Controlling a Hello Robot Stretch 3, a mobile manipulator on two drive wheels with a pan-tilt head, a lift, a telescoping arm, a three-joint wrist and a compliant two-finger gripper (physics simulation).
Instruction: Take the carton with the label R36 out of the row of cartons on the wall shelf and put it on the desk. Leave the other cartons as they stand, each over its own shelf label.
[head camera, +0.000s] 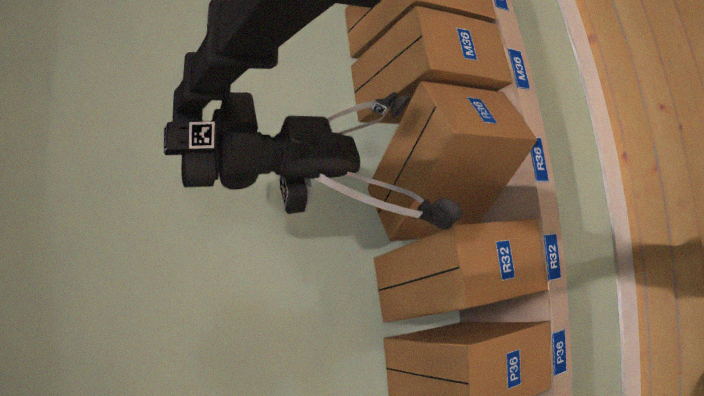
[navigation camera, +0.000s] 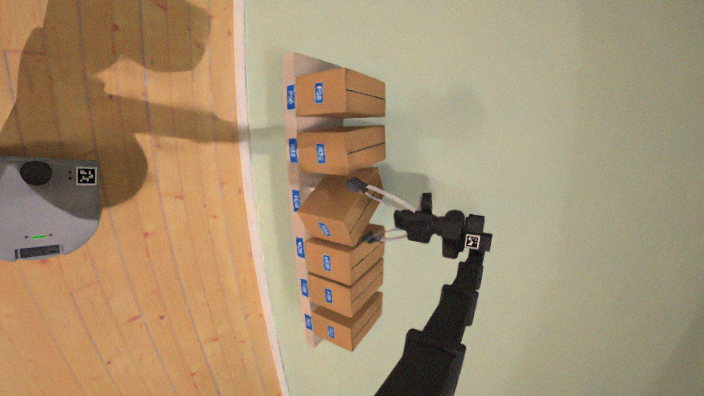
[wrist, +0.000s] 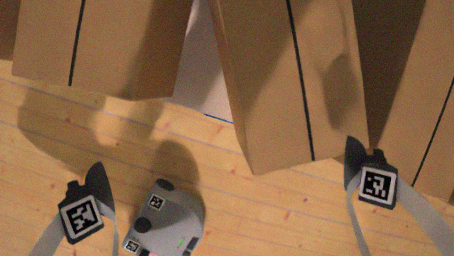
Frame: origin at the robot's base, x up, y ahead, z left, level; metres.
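Where they show: gripper, fingertip midpoint: (head camera: 433, 155) (navigation camera: 355, 212); robot's base, link origin: (navigation camera: 37, 171).
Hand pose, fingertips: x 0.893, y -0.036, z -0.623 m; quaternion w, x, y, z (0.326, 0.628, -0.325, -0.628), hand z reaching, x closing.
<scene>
Things, the pixels of their centre, and the offset from my fingertips.
- R36 carton, body centre: (head camera: 450, 164) (navigation camera: 343, 202) dx -0.124, dy +0.007, dz -0.129 m
- M36 carton, body centre: (head camera: 427, 72) (navigation camera: 347, 248) dx -0.124, dy -0.165, dz -0.183 m
- R32 carton, body centre: (head camera: 458, 273) (navigation camera: 344, 147) dx -0.124, dy +0.190, dz -0.106 m
- P36 carton, body centre: (head camera: 465, 364) (navigation camera: 343, 97) dx -0.124, dy +0.348, dz -0.073 m
The R36 carton (head camera: 445, 165) (navigation camera: 330, 205) (wrist: 280, 90) is brown with a dark top seam and a blue label. It stands turned at an angle on the wall shelf (head camera: 546, 205) (navigation camera: 289, 67) (wrist: 200, 80), between R32 and M36. Its shelf label (head camera: 539, 159) is on the shelf edge. My gripper (head camera: 421, 159) (navigation camera: 363, 211) (wrist: 227, 170) is open at the carton, holding nothing. One fingertip is by its M36-side edge; the other is spread toward R32. Whether either touches a carton cannot be told. The desk does not show.
The M36 carton (head camera: 400, 65) (navigation camera: 340, 260) (wrist: 420, 135) stands close on one side, with further cartons beyond it. The R32 carton (head camera: 480, 255) (navigation camera: 335, 145) (wrist: 120, 45) and the P36 carton (head camera: 492, 350) (navigation camera: 330, 100) stand on the other. The robot base (navigation camera: 55, 210) (wrist: 170, 220) is below.
</scene>
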